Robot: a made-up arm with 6 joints. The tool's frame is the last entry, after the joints.
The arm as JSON. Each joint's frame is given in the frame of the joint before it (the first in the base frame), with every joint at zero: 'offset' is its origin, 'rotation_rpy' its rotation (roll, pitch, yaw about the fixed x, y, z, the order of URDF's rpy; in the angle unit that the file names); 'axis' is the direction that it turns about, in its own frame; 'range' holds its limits. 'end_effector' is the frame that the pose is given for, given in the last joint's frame.
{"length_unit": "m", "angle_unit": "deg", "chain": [
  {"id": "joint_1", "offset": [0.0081, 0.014, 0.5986], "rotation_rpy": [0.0, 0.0, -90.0], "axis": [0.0, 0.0, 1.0], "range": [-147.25, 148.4]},
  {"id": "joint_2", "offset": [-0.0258, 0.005, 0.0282], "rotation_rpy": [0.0, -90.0, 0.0], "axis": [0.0, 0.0, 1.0], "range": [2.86, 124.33]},
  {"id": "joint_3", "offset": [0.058, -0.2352, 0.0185], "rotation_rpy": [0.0, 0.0, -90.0], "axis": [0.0, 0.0, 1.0], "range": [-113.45, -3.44]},
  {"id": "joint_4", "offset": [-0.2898, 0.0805, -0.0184], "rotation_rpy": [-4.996, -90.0, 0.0], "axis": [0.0, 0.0, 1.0], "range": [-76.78, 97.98]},
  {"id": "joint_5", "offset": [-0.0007, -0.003, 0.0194], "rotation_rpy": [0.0, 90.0, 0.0], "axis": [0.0, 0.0, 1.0], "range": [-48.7, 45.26]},
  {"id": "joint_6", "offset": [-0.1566, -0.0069, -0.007], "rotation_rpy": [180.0, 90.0, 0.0], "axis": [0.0, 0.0, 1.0], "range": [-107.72, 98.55]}
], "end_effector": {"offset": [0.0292, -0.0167, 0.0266], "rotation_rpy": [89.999, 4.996, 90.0]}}
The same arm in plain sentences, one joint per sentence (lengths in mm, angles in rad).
The arm has six revolute joints in a row. What follows holds with every joint at zero, and every direction is one of the base frame's. The first joint sits 8.1 mm along +x and 14.0 mm along +y and 598.6 mm along +z from the base frame's origin and turns about +z, from -2.5700 to 2.5901 rad. The second joint sits 5.0 mm along +x and 25.8 mm along +y and 28.2 mm along +z from the first joint and turns about +y, from 0.0499 to 2.1700 rad. The third joint sits 235.2 mm along -x and 18.5 mm along +y and 58.0 mm along +z from the second joint and turns about +y, from -1.9801 to -0.0600 rad. The fourth joint sits 289.8 mm along +x and 18.4 mm along -y and 80.5 mm along +z from the third joint and turns about the direction (0.9962, 0, 0.0871), from -1.3401 to 1.7101 rad. The fifth joint sits 19.6 mm along +x and 0.7 mm along -y and 1.3 mm along -z from the fourth joint and turns about +y, from -0.8500 to 0.7899 rad. The sixth joint sits 156.6 mm along +x and 7.0 mm along -y and 6.8 mm along +z from the fifth joint and turns about the direction (0.9962, 0, 0.0871), from -1.8801 to 1.7200 rad. The tool frame, which is the frame that the pose is given for, sits 25.0 mm along +x and 29.2 mm along -y and 19.0 mm along +z from the sixth joint; its axes are the base frame's turned by roll 1.5708, pitch 1.5708 and yaw 0.0000 rad (as in URDF: about the fixed x, then y, then z).
